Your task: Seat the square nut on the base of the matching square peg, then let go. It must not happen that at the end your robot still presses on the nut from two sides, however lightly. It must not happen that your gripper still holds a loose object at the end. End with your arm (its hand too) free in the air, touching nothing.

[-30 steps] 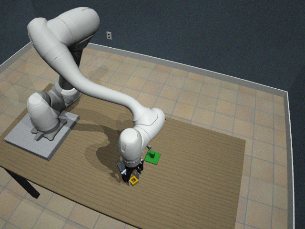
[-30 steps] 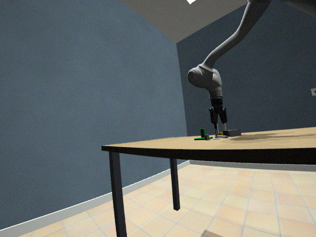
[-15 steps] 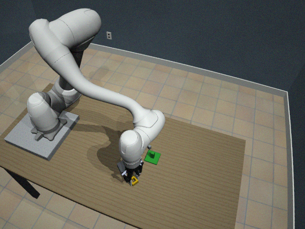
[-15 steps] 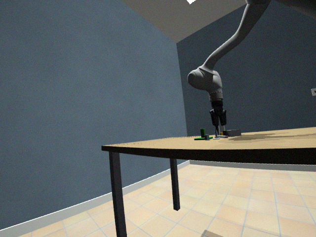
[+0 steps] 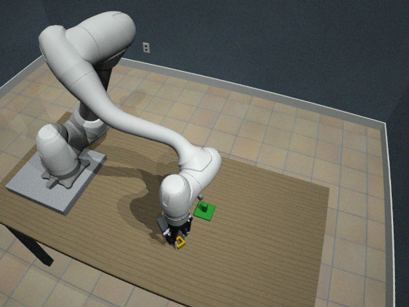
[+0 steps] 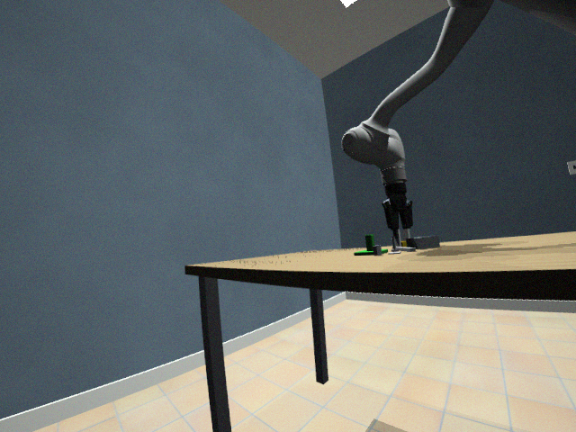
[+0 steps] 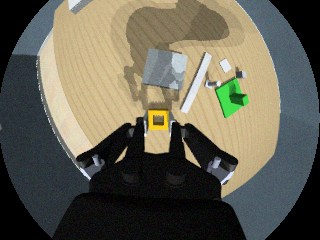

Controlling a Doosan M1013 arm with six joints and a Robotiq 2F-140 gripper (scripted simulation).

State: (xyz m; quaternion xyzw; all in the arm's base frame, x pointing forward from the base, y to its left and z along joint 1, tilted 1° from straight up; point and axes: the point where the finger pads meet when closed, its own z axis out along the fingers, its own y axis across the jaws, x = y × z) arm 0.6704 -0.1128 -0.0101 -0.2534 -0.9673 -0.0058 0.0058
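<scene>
My hand is 8 cm past the grey block, 6 cm to the right of it and 2 cm above it. From my hand the other things lie so: long grey bar: 3 cm behind, 11 cm to the left, 3 cm below.
</scene>
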